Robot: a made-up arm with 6 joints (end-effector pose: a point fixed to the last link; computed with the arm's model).
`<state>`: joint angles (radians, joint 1 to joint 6).
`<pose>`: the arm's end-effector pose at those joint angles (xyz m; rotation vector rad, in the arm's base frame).
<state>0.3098 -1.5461 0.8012 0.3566 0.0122 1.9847</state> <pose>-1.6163 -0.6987 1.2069 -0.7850 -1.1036 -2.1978</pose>
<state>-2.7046 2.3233 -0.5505 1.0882 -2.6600 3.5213</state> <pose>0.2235 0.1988 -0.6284 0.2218 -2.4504 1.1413</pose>
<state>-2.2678 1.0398 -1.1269 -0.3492 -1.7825 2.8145</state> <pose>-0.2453 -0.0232 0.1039 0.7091 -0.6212 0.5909</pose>
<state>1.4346 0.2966 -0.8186 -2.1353 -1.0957 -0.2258</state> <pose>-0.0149 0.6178 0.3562 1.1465 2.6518 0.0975</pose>
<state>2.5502 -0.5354 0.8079 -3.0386 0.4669 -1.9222</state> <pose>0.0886 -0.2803 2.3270 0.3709 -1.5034 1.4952</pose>
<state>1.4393 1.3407 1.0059 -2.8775 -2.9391 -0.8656</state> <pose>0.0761 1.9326 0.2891 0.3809 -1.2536 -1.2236</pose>
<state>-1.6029 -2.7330 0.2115 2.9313 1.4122 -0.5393</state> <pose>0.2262 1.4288 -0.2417 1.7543 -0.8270 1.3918</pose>
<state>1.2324 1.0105 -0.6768 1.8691 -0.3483 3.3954</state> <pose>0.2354 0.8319 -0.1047 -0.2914 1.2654 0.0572</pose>
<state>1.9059 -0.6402 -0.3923 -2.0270 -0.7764 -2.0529</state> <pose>-0.2421 0.4483 1.3370 -0.3373 -2.4399 0.6502</pose>
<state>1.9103 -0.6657 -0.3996 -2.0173 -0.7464 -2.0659</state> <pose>-0.2355 0.4277 1.3410 -0.3589 -2.4289 0.6483</pose>
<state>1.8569 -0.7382 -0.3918 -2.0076 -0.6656 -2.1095</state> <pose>-0.1921 0.3769 1.3811 -0.4603 -2.3518 0.5962</pose>
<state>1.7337 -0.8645 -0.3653 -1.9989 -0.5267 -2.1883</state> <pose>-0.1223 0.2721 1.4527 -0.6232 -2.1808 0.4781</pose>
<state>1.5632 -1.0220 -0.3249 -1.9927 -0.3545 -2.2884</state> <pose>-0.0746 0.1092 1.5232 -0.7662 -1.9398 0.3054</pose>
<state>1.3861 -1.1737 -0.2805 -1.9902 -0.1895 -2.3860</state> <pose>-0.0891 -0.0684 1.5637 -0.8336 -1.7018 0.1159</pose>
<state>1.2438 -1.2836 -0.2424 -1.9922 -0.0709 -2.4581</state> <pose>-0.1468 -0.1982 1.5746 -0.8408 -1.5355 -0.0396</pose>
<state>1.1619 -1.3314 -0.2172 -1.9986 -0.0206 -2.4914</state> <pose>-0.1934 -0.2541 1.5783 -0.8350 -1.4631 -0.1256</pose>
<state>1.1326 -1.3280 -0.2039 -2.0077 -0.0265 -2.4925</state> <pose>-0.2058 -0.2555 1.5879 -0.8393 -1.4591 -0.1493</pose>
